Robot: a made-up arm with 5 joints.
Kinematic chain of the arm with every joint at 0, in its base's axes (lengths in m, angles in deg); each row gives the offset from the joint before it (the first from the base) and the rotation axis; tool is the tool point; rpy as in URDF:
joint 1: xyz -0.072 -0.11 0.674 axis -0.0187 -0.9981 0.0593
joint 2: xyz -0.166 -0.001 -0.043 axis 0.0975 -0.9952 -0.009
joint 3: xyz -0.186 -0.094 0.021 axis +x
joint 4: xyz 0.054 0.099 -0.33 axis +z
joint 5: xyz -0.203 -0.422 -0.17 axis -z
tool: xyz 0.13 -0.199 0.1 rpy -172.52 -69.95 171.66
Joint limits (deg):
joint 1: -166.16..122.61
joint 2: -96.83..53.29
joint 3: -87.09..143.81
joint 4: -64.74..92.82
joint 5: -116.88..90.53
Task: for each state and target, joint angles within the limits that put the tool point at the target. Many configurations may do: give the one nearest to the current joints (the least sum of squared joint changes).
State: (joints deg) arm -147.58 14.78 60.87 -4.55 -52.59
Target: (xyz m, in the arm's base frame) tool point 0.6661 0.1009 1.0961
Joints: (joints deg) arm -166.16 -12.58 72.08 -49.81 -16.69
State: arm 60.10 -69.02 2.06 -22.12 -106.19
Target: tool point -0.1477 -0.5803 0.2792
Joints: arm 76.79 -66.25 -24.02 4.42 -93.50
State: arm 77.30 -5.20 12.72 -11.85 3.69
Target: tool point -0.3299 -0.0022 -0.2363
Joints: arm 56.75 -12.17 66.71 -45.66 8.60
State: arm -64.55 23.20 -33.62 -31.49 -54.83
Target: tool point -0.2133 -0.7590 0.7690
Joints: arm -59.50 21.11 -43.99 18.26 -31.34
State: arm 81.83 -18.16 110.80 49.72 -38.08
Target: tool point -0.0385 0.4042 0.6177
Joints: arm 82.99 -11.12 139.37 33.96 0.84
